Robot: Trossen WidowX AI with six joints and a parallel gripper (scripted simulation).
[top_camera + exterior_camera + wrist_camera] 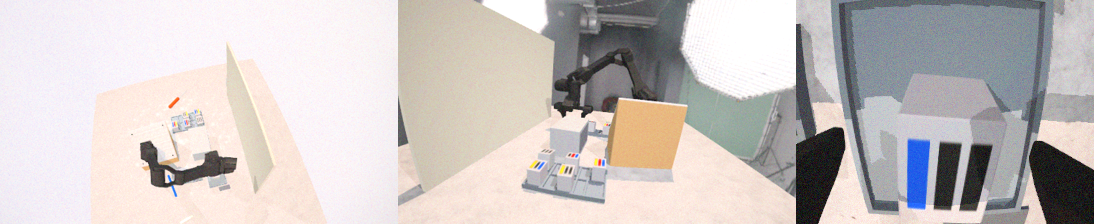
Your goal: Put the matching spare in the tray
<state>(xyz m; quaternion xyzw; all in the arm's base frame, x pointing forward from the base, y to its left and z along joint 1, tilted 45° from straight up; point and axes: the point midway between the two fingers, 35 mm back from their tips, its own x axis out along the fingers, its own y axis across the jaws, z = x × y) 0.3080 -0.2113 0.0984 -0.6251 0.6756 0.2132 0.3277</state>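
Right now my gripper tip is 20 mm above the grey tray. Also, from my gripper tip: grey mounted unit: 20 mm behind, 210 mm to the left, 20 mm above; then blue pen: 240 mm behind, 10 mm to the left, 20 mm below; then tall beige panel: 220 mm ahead, 170 mm to the left, 200 mm above.
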